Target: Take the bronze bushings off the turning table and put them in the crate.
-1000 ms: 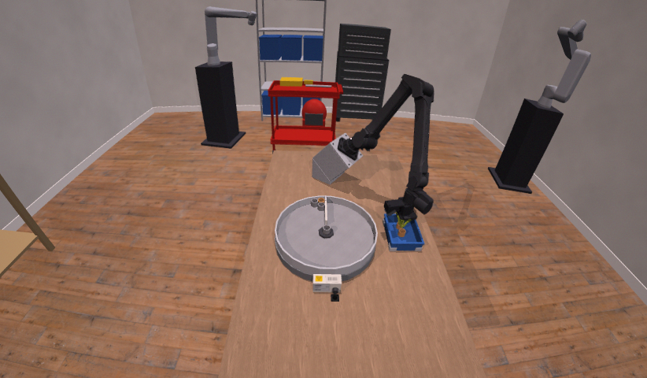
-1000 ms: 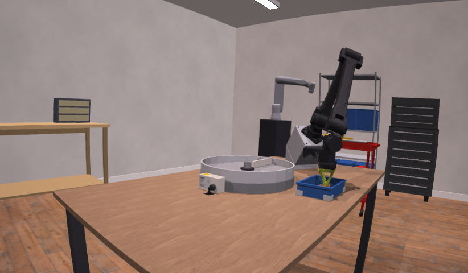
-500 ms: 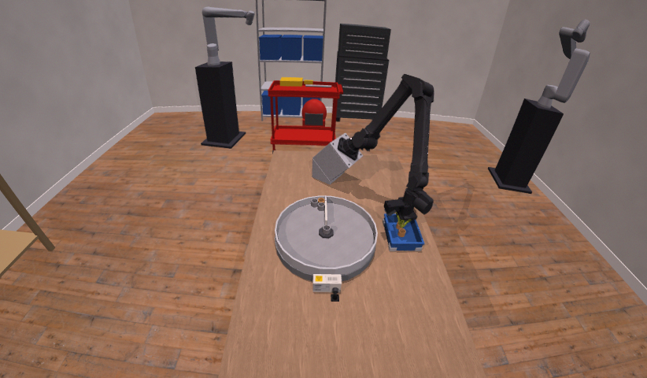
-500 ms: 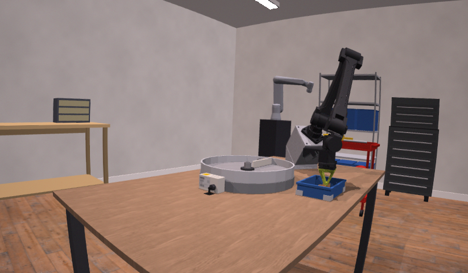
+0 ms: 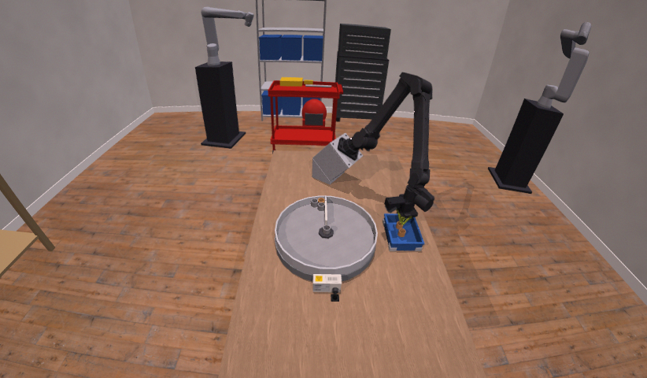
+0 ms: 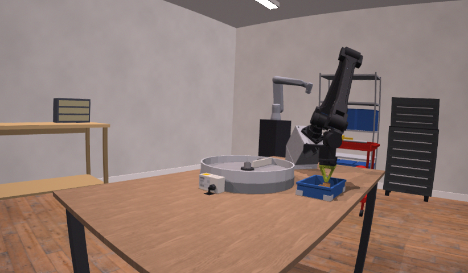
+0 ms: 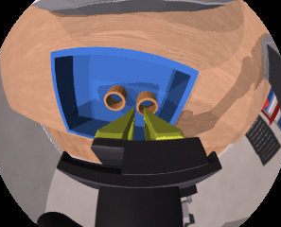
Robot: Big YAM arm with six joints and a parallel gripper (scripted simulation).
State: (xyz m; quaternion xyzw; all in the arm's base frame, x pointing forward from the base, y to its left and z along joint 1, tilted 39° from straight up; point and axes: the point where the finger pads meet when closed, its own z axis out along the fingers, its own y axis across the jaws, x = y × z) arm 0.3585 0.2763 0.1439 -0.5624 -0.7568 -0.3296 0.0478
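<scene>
The crate is 40 mm ahead of my hand and 20 mm below it. Also, from my hand: turning table 330 mm to the right, 150 mm ahead.
</scene>
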